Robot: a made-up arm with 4 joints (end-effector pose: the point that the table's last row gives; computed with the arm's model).
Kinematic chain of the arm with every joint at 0, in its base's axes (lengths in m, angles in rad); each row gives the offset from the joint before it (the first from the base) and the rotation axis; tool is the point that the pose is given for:
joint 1: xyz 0 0 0.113 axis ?
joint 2: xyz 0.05 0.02 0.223 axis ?
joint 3: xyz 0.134 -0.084 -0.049 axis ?
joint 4: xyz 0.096 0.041 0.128 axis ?
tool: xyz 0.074 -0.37 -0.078
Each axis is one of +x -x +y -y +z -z.
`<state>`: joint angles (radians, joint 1 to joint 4).
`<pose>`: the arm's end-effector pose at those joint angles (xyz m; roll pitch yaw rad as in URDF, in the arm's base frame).
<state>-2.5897 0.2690 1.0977 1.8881</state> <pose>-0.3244 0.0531 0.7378 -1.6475 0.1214 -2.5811</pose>
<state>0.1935 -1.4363 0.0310 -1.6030</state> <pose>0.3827 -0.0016 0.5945 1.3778 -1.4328 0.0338</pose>
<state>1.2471 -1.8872 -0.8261 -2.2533</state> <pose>0.0509 -0.0324 0.8563 -2.0402 -0.6999 -3.0972</pose>
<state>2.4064 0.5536 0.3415 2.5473</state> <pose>-0.1080 -0.4742 0.5332 -2.3432 0.5183 -2.0106</pose>
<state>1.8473 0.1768 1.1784 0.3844</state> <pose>-0.1887 -0.5419 0.3903 -0.2208 0.0673 -0.6634</pose>
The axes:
joint 1: -z
joint 2: +y
joint 3: +z
joint 4: -x

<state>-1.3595 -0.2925 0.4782 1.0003</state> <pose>0.2483 0.2754 0.7814 -1.1380 -0.2589 1.8557</pose>
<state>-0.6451 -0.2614 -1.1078 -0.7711</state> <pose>0.3087 -0.1332 0.1241 1.0060 -0.1157 -0.4764</pose>
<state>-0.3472 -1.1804 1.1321 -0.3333</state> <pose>0.3235 0.0848 0.7197 -0.8109 -0.4037 1.7413</pose>
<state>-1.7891 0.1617 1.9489 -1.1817</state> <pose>-0.1228 0.0732 0.0314 1.3322 -0.0595 -2.5497</pose>
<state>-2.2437 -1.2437 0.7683 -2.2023</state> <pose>-0.3637 -0.0025 0.3107 1.0857 -0.7491 -2.7897</pose>
